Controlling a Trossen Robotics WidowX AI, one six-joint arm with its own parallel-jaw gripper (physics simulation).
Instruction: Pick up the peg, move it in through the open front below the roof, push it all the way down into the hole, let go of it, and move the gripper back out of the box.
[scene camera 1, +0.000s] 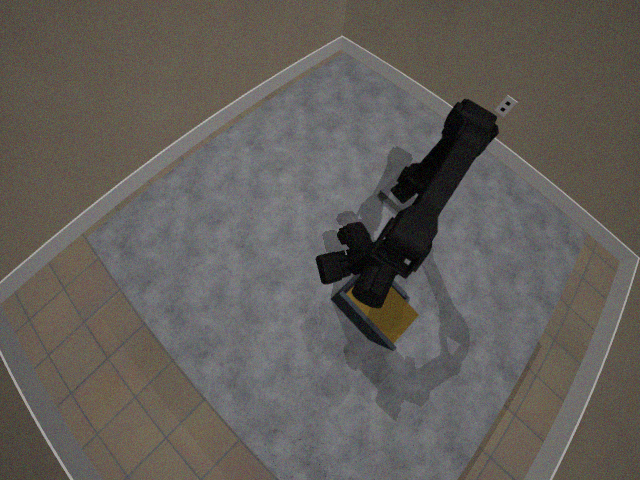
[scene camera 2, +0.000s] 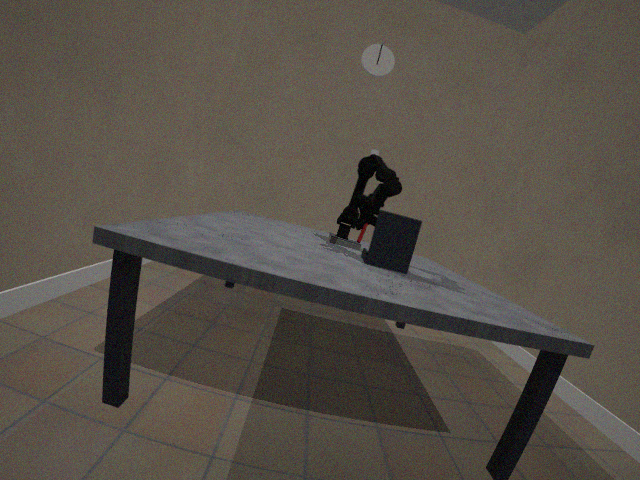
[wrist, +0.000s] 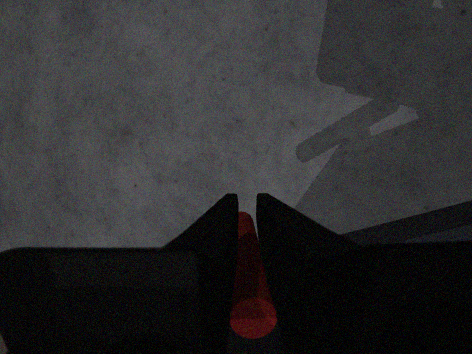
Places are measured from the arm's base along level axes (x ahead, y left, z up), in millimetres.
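Pixels of known places: gripper, fingertip midpoint: (scene camera 2: 357, 229) (wrist: 246, 204); arm's base at its link origin: (scene camera 1: 402, 191) (scene camera 2: 341, 237).
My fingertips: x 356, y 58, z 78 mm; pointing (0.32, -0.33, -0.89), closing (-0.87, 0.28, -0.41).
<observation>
Ahead of a thing's pixels: the offset from my fingertips to its middle. "*": to the spot under its first point. Level surfaces: height alone.
The red peg @(dx +11, dy +23, dz -7 mm) (scene camera 2: 362, 233) (wrist: 253, 318) is held between the fingers of my gripper (wrist: 246, 204), which is shut on it. In scene camera 2 the peg shows at the left edge of the box, roughly upright, with its lower part uncovered. Its height above the table is hard to tell. The box @(dx -41, dy +133, dz -10 mm) (scene camera 1: 366, 322) (scene camera 2: 393, 241) has dark blue-grey walls and a yellow roof @(* dx -16, dy +175, dz +91 mm) (scene camera 1: 397, 316). In scene camera 1 the arm covers part of the roof, and the peg and fingertips are hidden. The hole does not show in any view.
The grey table @(dz -111 mm) (scene camera 1: 222, 268) (scene camera 2: 222, 248) carries the box and the arm (scene camera 1: 439, 191) (scene camera 2: 361, 188). Dark box parts show at the right edge of the wrist view, beside the right finger. Shadows of the arm and box lie on the table.
</observation>
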